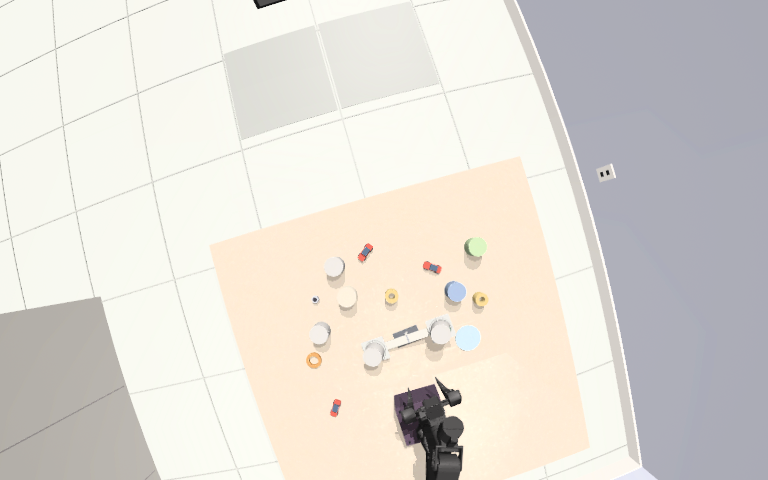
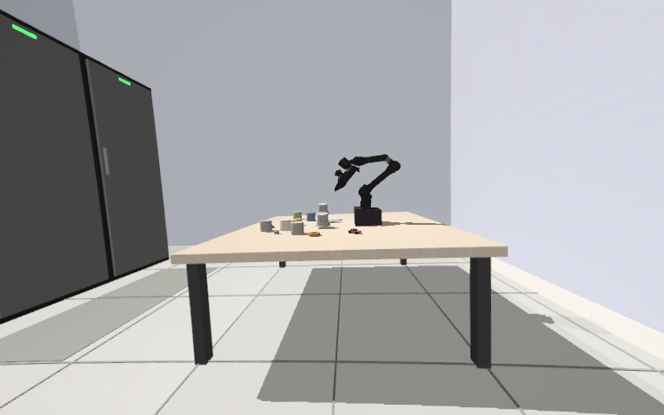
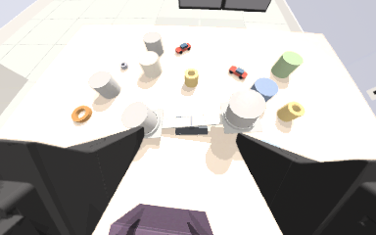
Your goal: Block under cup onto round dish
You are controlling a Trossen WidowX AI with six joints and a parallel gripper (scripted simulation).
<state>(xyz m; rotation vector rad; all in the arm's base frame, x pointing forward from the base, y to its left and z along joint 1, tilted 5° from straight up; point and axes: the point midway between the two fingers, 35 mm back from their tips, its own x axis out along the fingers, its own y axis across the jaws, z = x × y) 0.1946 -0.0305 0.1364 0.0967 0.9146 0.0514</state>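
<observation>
Now: the mint-green block 190 mm below my gripper tip, 140 mm to the left of it and 80 mm ahead of it. Round my gripper tip: balance beam (190 mm below, 90 mm ahead); pale blue round dish (230 mm below, 220 mm to the right, 10 mm ahead); grey cup (130 mm to the right, 120 mm below, 100 mm ahead).
</observation>
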